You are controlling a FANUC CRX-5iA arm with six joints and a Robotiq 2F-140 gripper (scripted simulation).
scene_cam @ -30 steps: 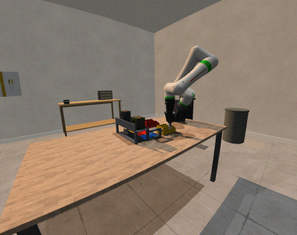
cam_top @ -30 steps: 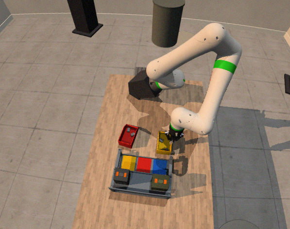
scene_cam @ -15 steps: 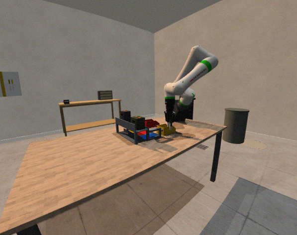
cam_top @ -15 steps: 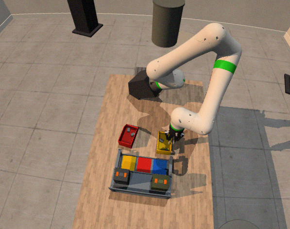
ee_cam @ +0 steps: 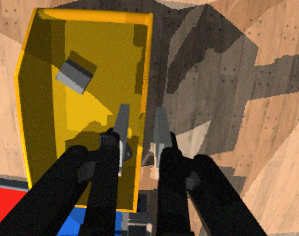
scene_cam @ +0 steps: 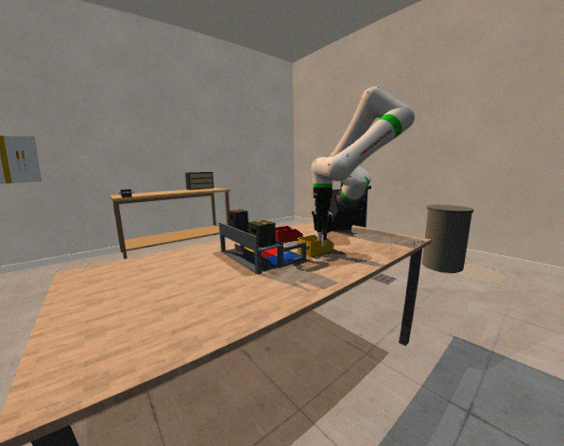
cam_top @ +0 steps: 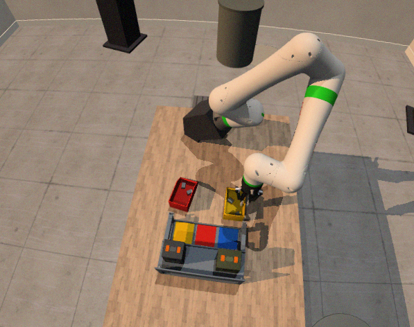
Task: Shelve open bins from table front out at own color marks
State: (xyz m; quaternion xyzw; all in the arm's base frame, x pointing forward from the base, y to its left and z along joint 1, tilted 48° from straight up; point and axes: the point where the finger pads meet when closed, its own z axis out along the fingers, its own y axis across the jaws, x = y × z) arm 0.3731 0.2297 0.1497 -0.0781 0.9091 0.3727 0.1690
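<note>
Right now my hand is 10 mm short of the yellow bin, 50 mm to the left of it and 40 mm above it. Also, from my hand: blue-marked place 230 mm ahead, 70 mm below; red bin 70 mm ahead, 310 mm to the right, 40 mm below; red mark 260 mm ahead, 110 mm to the right, 70 mm below.
</note>
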